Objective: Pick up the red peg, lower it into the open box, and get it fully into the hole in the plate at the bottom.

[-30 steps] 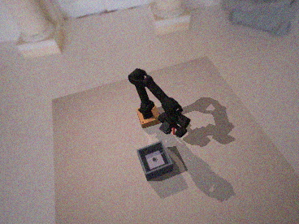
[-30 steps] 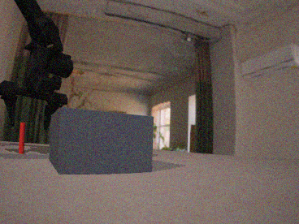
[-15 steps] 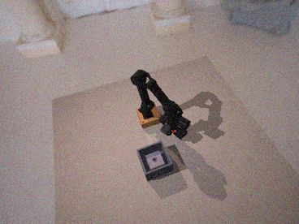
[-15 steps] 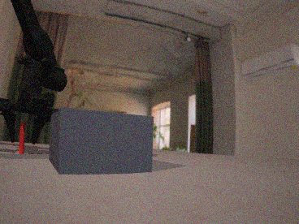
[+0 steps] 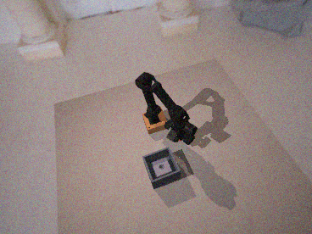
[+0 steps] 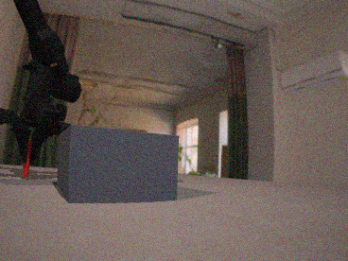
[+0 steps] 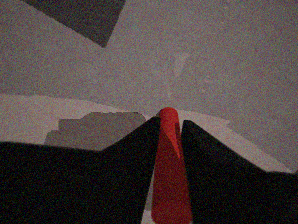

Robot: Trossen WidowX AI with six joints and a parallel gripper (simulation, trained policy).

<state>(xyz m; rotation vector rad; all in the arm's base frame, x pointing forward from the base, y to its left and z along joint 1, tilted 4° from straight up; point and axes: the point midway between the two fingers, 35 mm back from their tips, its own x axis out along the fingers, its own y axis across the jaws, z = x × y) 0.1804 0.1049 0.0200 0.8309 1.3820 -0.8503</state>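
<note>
Right now my gripper tip is 16 cm to the left of the grey box, 15 cm short of it and 1 cm above it. From my gripper tip the other things lie so: red peg (1 cm to the left, 1 cm above).
</note>
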